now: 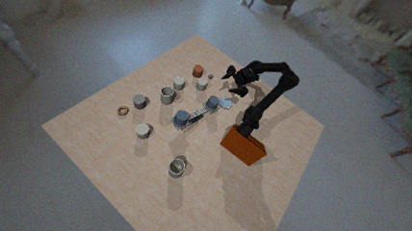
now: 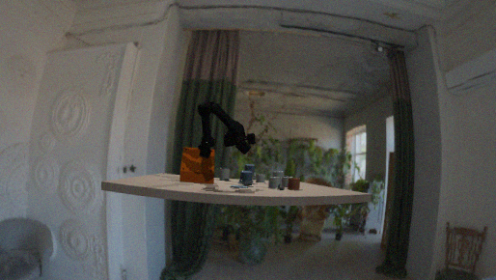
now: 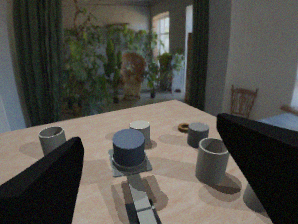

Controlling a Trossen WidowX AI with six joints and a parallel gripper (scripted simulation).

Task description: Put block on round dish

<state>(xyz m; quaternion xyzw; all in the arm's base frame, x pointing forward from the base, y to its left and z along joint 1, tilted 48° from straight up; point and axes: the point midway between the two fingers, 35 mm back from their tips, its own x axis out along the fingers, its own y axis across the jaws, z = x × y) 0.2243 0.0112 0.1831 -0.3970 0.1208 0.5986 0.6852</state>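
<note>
My gripper tip is now 24 cm above the grey balance, 13 cm to the right of it and 4 cm short of it. The rest, counted from my gripper tip: blue-grey cup: 27 cm to the left, 17 cm below, 5 cm ahead; then red-brown cup: 31 cm ahead, 24 cm below, 11 cm to the right.
</note>
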